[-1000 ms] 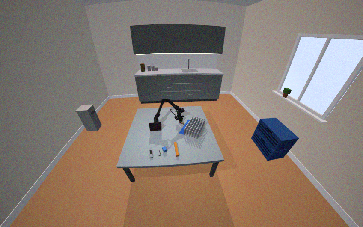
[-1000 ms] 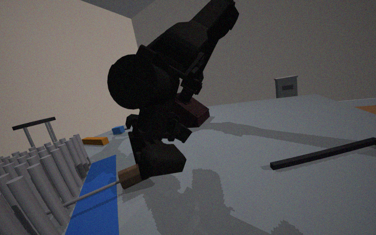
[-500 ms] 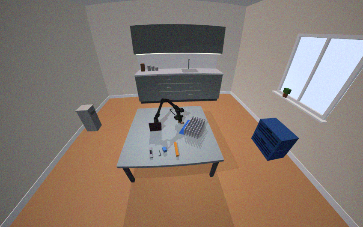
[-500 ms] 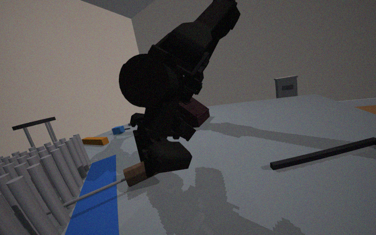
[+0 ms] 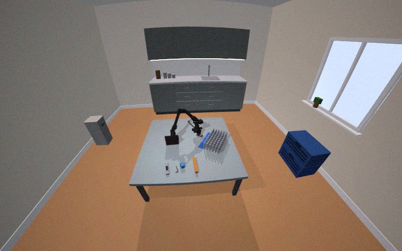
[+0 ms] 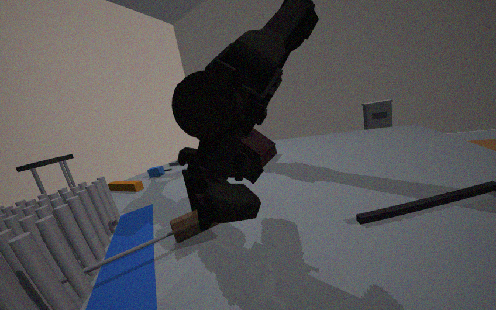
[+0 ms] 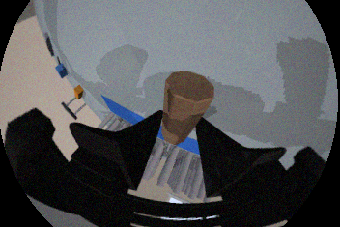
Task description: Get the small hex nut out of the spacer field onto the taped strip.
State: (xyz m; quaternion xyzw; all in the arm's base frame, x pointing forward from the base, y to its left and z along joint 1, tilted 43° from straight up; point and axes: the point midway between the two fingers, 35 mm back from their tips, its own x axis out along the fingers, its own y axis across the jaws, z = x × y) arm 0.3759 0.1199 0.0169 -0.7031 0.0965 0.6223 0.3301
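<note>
Now: gripper tip 9 cm short of the hook tool and 6 cm to the left of it. From my gripper tip the other things lie so: hex nut 17 cm ahead, 12 cm to the right, 1 cm below; then blue taped strip 8 cm ahead, 10 cm to the right, 2 cm below; then orange block 14 cm behind, 53 cm to the right.
</note>
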